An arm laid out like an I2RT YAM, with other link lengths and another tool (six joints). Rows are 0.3 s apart.
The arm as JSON. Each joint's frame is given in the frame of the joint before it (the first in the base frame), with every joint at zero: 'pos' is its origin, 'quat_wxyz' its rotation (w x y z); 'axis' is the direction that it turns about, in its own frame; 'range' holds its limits. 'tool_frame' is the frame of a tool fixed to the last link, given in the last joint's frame.
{
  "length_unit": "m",
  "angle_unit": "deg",
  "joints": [
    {
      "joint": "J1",
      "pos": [
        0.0,
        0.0,
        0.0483
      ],
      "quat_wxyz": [
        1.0,
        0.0,
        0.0,
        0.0
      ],
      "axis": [
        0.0,
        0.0,
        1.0
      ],
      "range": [
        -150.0,
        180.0
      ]
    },
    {
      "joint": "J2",
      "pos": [
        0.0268,
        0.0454,
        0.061
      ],
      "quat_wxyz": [
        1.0,
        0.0,
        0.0,
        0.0
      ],
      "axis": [
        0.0,
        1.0,
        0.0
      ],
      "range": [
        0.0,
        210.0
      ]
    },
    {
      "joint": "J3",
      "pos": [
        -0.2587,
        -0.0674,
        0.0
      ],
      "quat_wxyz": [
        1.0,
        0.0,
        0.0,
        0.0
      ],
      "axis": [
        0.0,
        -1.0,
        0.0
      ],
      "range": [
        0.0,
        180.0
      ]
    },
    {
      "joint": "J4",
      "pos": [
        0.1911,
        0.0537,
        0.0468
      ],
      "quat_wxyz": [
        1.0,
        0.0,
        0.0,
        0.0
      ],
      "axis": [
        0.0,
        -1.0,
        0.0
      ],
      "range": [
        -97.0,
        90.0
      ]
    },
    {
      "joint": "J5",
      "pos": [
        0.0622,
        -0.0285,
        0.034
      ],
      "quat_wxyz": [
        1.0,
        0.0,
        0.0,
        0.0
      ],
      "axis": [
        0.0,
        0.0,
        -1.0
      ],
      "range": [
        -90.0,
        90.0
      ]
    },
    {
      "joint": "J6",
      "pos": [
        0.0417,
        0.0,
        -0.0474
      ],
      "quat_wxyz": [
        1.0,
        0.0,
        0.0,
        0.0
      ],
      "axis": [
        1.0,
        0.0,
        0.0
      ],
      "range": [
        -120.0,
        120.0
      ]
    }
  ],
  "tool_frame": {
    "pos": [
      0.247,
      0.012,
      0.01
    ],
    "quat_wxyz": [
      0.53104,
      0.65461,
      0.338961,
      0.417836
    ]
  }
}
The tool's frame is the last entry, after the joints.
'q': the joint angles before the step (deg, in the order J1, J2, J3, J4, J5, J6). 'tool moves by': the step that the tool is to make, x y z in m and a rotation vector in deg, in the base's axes. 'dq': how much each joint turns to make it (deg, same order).
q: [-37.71, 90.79, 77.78, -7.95, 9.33, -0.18]
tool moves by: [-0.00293, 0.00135, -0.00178, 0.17, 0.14, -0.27]
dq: [0.10, -0.55, -0.70, -0.09, 0.33, 0.18]
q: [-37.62, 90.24, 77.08, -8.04, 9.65, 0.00]
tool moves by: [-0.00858, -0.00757, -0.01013, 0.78, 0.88, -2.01]
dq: [-0.40, 0.45, -0.52, -0.32, 1.47, 0.68]
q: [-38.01, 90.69, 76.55, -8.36, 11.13, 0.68]
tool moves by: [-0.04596, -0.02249, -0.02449, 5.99, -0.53, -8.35]
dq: [-3.73, -0.88, -0.93, -4.77, 2.12, 6.57]
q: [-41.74, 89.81, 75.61, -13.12, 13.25, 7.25]
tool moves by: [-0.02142, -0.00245, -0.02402, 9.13, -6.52, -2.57]
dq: [-6.42, -1.27, -3.13, -1.22, -8.71, 7.93]
